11 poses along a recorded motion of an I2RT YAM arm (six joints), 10 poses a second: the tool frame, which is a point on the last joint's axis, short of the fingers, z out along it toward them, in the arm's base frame.
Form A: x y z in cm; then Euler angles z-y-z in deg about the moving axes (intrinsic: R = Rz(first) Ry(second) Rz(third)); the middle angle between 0 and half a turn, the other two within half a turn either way.
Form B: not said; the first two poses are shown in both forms.
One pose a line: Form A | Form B
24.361 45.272 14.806 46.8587 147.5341 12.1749 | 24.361 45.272 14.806 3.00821 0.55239 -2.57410
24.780 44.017 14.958 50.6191 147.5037 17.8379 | 24.780 44.017 14.958 2.94889 0.53683 -2.62261
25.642 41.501 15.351 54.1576 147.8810 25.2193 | 25.642 41.501 15.351 2.88023 0.50180 -2.70387
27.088 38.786 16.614 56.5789 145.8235 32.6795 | 27.088 38.786 16.614 2.79019 0.49249 -2.81365
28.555 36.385 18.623 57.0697 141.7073 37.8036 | 28.555 36.385 18.623 2.69086 0.51165 -2.92512
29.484 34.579 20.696 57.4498 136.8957 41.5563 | 29.484 34.579 20.696 2.58598 0.53674 -3.02073
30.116 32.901 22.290 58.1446 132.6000 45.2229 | 30.116 32.901 22.290 2.48419 0.54506 -3.10614
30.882 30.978 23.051 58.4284 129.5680 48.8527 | 30.882 30.978 23.051 2.40258 0.53197 3.09847
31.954 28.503 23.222 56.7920 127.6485 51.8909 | 31.954 28.503 23.222 2.34632 0.51054 3.00879
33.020 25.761 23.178 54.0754 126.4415 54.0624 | 33.020 25.761 23.178 2.31019 0.49172 2.92118
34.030 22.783 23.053 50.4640 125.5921 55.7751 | 34.030 22.783 23.053 2.28429 0.47503 2.82853
